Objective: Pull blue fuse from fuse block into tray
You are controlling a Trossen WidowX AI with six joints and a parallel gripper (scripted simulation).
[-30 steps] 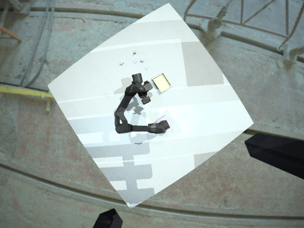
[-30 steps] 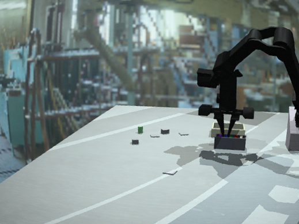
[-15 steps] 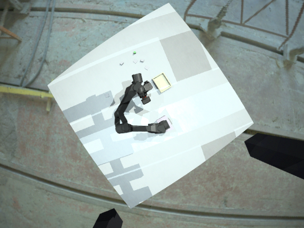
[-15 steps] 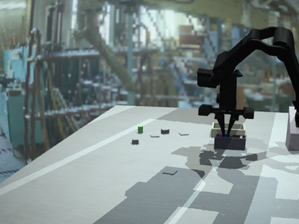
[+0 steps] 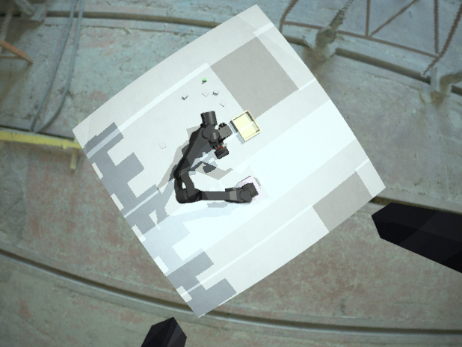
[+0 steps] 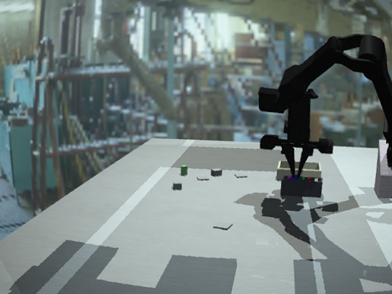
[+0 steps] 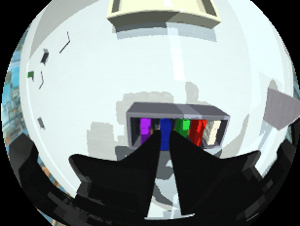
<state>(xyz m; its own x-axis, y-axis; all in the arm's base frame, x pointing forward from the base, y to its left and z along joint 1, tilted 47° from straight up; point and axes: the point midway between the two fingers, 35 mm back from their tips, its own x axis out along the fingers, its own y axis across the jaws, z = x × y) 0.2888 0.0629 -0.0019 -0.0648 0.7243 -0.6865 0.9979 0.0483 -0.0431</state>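
My gripper tip is now 18 cm to the left of the cream tray and 4 cm above it. The rest, counted from my gripper tip: blue fuse 1 cm below.
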